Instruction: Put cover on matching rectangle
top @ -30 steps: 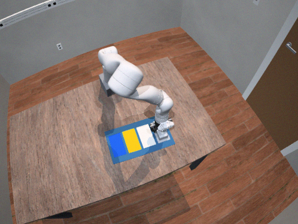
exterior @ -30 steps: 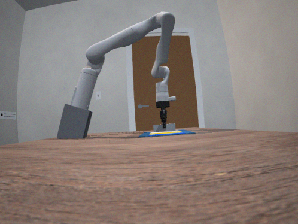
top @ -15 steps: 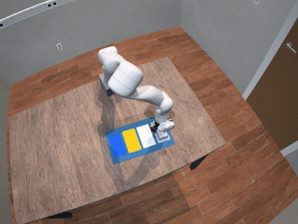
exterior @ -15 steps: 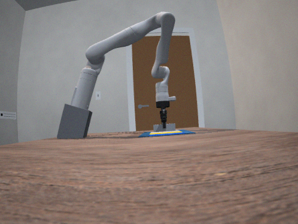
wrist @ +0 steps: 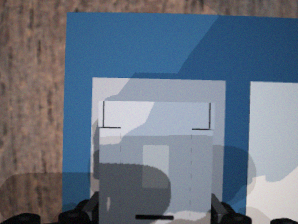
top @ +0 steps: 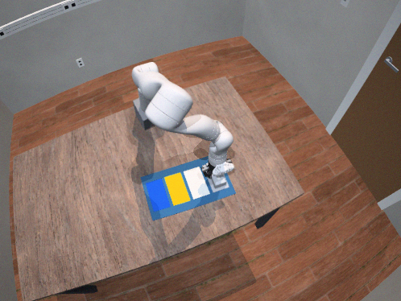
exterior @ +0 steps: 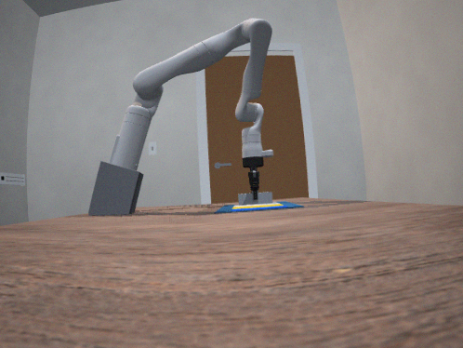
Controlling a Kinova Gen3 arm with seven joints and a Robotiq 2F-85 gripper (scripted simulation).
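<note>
Right now my hand is 10 mm above the grey cover. Also, from my hand: pale grey rectangle: 30 mm below.
</note>
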